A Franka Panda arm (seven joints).
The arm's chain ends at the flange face. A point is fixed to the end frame.
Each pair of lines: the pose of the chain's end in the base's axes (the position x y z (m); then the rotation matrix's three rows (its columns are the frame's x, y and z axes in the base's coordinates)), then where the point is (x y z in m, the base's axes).
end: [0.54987 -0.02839 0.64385], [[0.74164 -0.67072 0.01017], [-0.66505 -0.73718 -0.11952], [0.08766 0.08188 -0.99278]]
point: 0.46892 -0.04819 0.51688
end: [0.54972 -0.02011 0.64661], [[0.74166 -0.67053 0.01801], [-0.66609 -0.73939 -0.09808], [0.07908 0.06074 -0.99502]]
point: 0.46978 -0.03725 0.51861
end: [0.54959 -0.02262 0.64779], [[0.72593 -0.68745 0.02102], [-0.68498 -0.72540 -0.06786], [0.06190 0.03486 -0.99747]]
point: 0.46995 -0.03399 0.51896
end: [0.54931 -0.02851 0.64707], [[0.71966 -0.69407 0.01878], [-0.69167 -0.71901 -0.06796], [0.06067 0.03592 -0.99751]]
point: 0.46936 -0.03913 0.51837
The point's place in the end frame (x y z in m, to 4 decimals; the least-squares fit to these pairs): -0.0580 0.0585 0.1276
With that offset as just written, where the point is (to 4 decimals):
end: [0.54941 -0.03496 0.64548], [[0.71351 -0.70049 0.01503], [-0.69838 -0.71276 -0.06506], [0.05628 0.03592 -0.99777]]
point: 0.4690 -0.0445 0.5170
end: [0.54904 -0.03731 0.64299], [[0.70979 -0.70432 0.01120], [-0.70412 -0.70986 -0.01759], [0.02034 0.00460 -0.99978]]
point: 0.4681 -0.0402 0.5145
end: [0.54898 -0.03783 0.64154], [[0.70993 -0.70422 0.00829], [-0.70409 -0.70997 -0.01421], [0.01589 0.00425 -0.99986]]
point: 0.4677 -0.0403 0.5133
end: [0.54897 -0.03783 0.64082], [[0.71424 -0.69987 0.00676], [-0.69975 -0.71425 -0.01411], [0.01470 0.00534 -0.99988]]
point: 0.4675 -0.0408 0.5127
